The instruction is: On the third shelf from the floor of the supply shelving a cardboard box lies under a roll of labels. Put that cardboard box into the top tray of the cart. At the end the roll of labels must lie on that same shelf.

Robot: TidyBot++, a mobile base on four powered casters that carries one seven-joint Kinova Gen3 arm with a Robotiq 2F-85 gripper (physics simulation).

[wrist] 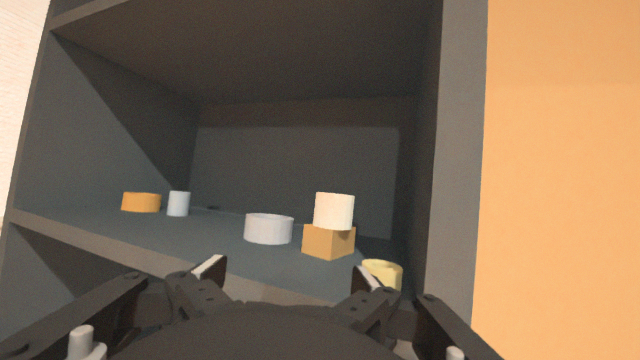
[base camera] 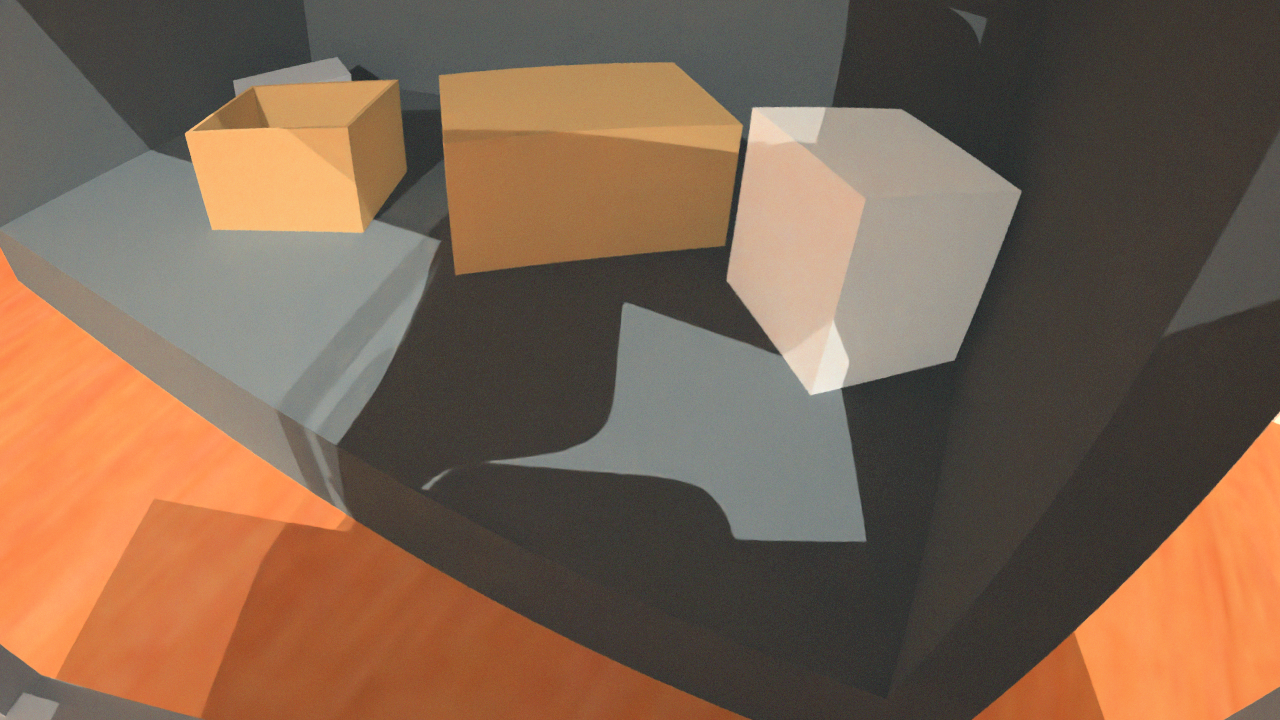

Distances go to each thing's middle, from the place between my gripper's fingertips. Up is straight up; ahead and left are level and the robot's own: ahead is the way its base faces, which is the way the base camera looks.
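Scene:
Pale yellow roll (wrist: 390,274): 12 cm ahead of my hand, 11 cm to the right of it, 4 cm below it.

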